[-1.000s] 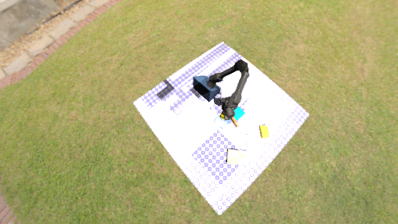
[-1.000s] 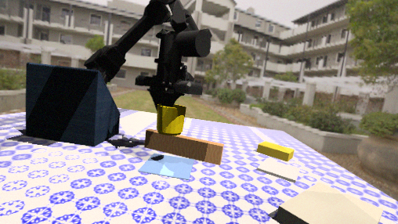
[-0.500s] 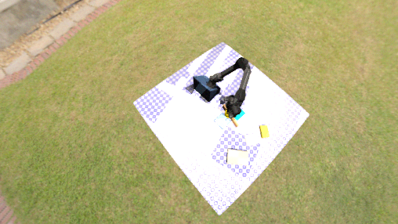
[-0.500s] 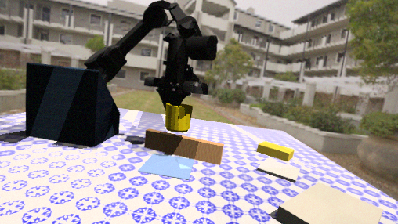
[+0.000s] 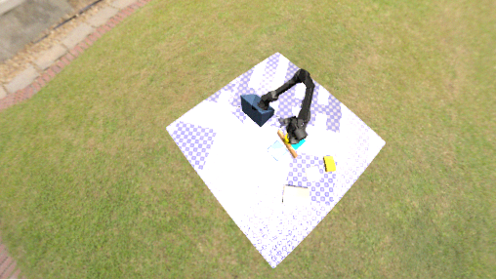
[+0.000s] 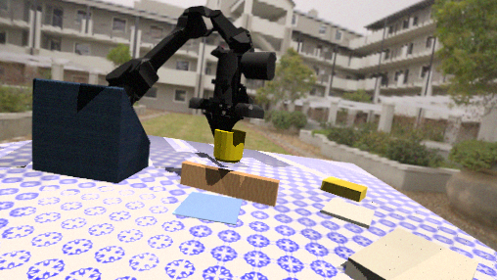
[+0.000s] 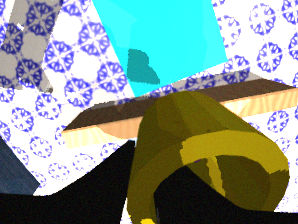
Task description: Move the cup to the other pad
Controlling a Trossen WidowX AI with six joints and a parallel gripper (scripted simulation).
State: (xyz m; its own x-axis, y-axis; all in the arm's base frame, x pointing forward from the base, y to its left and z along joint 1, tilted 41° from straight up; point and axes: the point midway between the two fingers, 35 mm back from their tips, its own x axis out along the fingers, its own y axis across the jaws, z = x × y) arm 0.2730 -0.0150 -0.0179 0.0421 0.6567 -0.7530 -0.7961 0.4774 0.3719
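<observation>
The cyan pad is 6 cm ahead of my gripper tip, 6 cm to the left of it and 12 cm below it. Round my gripper tip: yellow cup: 2 cm ahead, 2 cm to the right; then wooden bar: 3 cm ahead, 2 cm to the right, 9 cm below; then flat white tile: 31 cm ahead, 7 cm to the right, 11 cm below.
</observation>
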